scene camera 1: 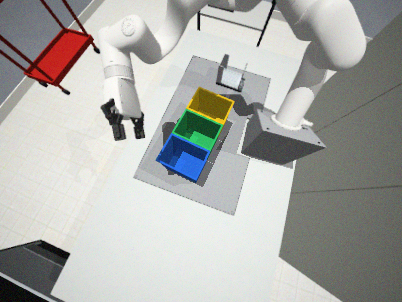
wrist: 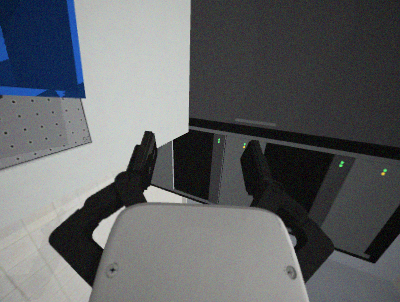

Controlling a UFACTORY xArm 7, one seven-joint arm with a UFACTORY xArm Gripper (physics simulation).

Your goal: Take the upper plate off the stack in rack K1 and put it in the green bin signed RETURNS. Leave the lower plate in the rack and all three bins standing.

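Where they show: gripper, fingertip midpoint: [scene camera 1: 131, 139] [wrist: 201, 145]; arm's base, link origin: [scene camera 1: 285, 123].
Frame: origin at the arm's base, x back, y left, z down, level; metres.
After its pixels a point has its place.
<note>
Rack K1 [scene camera 1: 224, 63] {x -0.340, y -0.361, z 0.121 m} stands at the far end of the grey mat. Pale plates [scene camera 1: 231, 79] {x -0.274, y -0.293, z 0.154 m} sit in it; the upper and lower plate cannot be told apart. The green bin [scene camera 1: 204, 124] {x -0.331, y 0.074, z 0.074 m} stands upright between the yellow bin [scene camera 1: 212, 105] {x -0.327, y -0.057, z 0.107 m} and the blue bin [scene camera 1: 186, 162] {x -0.368, y 0.247, z 0.196 m} [wrist: 42, 75] {x -0.437, y 0.307, z 0.101 m}, which are also upright. No sign lettering is readable. My gripper [scene camera 1: 129, 132] {x -0.492, y 0.301, z -0.157 m} [wrist: 201, 145] {x -0.492, y 0.301, z -0.157 m} is open and empty, left of the bins in the scene view and away from the rack. The rack and plates do not show in the wrist view.
The grey mat [scene camera 1: 222, 192] {x -0.153, y 0.335, z 0.198 m} [wrist: 32, 131] {x -0.536, y 0.300, z 0.198 m} lies on the white table [scene camera 1: 165, 240] {x -0.343, y 0.617, z 0.211 m} [wrist: 132, 60] {x -0.391, y 0.593, z 0.211 m}. My arm's grey base block [scene camera 1: 282, 137] {x -0.031, y 0.106, z -0.066 m} stands right of the bins. A red cart [scene camera 1: 62, 56] is at the far left. A dark cabinet [wrist: 295, 65] with small lights stands beyond the table edge.
</note>
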